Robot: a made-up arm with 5 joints.
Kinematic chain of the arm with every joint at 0, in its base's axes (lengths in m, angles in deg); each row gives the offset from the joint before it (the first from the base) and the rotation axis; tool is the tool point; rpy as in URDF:
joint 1: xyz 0.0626 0 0.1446 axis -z
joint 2: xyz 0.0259 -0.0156 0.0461 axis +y
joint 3: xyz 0.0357 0 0.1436 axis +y
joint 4: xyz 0.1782 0 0.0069 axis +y
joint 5: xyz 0.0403 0.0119 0 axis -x
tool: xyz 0 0 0 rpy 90 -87.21 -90
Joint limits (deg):
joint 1: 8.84..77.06
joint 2: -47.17..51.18
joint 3: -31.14..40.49
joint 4: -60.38..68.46
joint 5: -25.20..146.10
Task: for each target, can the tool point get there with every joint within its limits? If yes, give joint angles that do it. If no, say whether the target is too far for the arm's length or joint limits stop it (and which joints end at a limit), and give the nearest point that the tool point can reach.
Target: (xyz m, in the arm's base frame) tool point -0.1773 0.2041 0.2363
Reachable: no: joint limits stop it (at a limit: joint 2, joint 3, joint 4) | nearest point 0.0198 0.0364 0.5170 | short by 0.382 m
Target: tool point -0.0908 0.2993 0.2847
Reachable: no: joint limits stop it (at a limit: joint 2, joint 3, joint 4) | nearest point 0.0370 0.0500 0.5170 | short by 0.364 m
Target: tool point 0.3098 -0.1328 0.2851
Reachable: yes | joints 27.48 2.33 13.65 -8.50 130.47
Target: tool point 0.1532 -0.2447 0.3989
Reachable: yes | joints 68.87 0.59 -24.58 44.04 30.81
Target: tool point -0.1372 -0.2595 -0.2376
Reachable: no: too far | nearest point 0.0996 -0.1777 0.0353 | short by 0.370 m
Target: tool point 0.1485 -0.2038 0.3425
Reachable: yes | joints 66.17 -22.11 26.90 -24.12 39.87
